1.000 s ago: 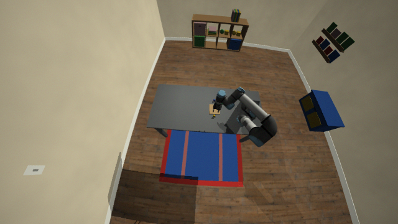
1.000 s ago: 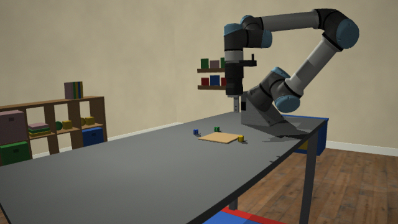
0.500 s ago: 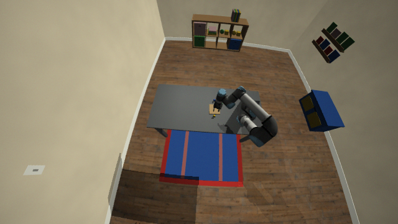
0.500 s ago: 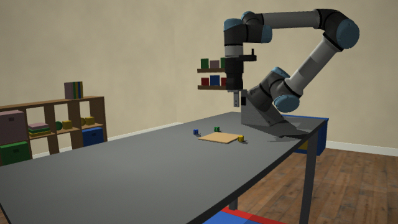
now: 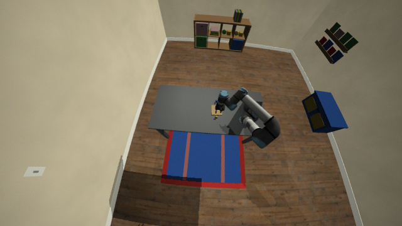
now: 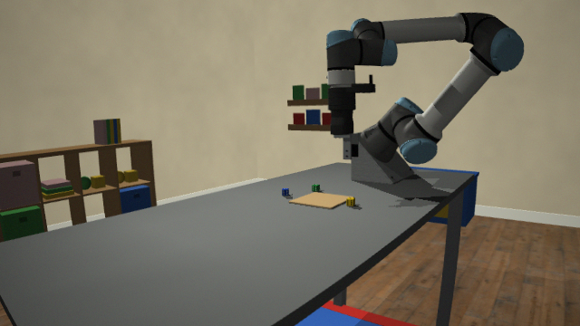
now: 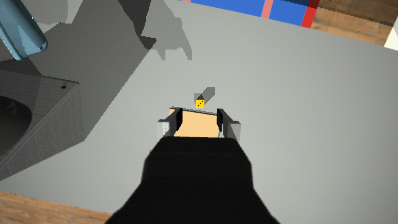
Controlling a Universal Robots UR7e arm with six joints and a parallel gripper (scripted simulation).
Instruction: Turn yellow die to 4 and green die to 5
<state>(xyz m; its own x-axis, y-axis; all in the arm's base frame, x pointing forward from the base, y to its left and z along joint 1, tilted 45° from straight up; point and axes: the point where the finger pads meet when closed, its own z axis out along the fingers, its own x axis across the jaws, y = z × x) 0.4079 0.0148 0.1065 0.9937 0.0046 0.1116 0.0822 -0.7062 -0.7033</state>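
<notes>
My gripper is now 140 mm above the yellow die. Round my hand: tan mat 10 mm behind, 100 mm to the right, 150 mm below; then blue die 20 mm behind, 230 mm to the right, 140 mm below; then green die 120 mm behind, 180 mm to the right, 140 mm below.
</notes>
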